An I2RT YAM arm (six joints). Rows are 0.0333 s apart.
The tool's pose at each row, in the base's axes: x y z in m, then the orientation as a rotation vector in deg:
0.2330, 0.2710, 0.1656, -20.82, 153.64, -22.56
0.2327, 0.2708, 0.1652, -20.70, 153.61, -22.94
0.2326, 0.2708, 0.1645, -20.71, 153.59, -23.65
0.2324, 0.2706, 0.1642, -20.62, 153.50, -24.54
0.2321, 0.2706, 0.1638, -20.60, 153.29, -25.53
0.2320, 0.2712, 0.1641, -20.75, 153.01, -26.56
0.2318, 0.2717, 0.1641, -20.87, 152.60, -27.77
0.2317, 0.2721, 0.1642, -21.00, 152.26, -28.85
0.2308, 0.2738, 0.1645, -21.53, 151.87, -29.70
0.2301, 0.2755, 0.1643, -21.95, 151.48, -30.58
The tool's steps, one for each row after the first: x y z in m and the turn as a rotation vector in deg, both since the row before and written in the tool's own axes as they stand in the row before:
0.0005, 0.0000, 0.0003, 0.28, 0.05, 0.02
0.0003, 0.0002, 0.0006, 0.48, 0.14, -0.12
0.0003, 0.0000, 0.0002, 0.63, 0.11, -0.08
0.0004, 0.0002, 0.0002, 0.71, 0.02, -0.14
-0.0002, 0.0005, -0.0005, 0.73, -0.03, -0.27
0.0000, 0.0005, -0.0002, 0.88, -0.11, -0.27
-0.0001, 0.0003, -0.0002, 0.78, -0.06, -0.26
0.0001, 0.0016, -0.0011, 0.57, -0.17, -0.50
0.0001, 0.0017, -0.0006, 0.61, -0.15, -0.43

